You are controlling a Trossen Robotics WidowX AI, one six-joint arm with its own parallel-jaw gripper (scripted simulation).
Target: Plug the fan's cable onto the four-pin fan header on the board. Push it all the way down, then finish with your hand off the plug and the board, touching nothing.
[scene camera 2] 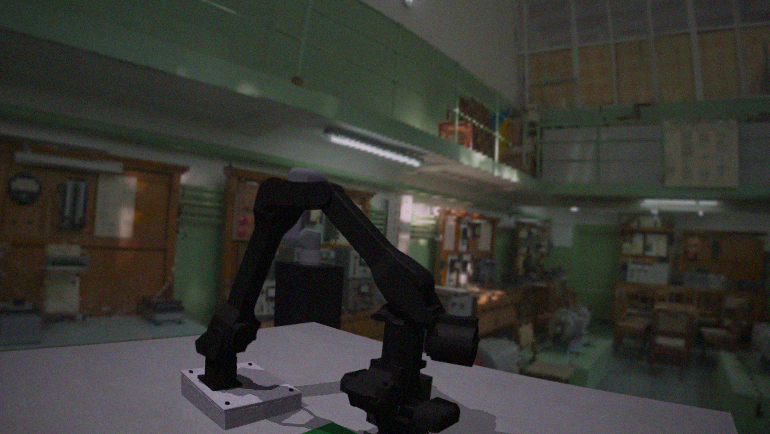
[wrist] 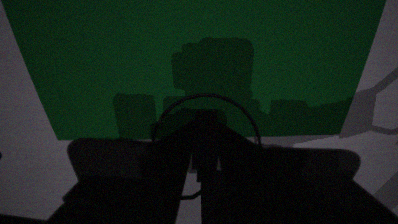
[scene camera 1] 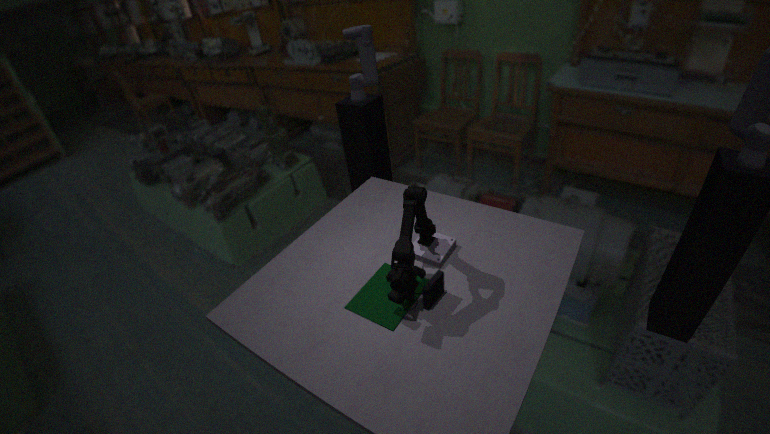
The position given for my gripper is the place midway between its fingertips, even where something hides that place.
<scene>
In view: my gripper (wrist: 205, 127) and a green board (scene camera 1: 371, 302).
The green board shows as well in the wrist view (wrist: 98, 76).
</scene>
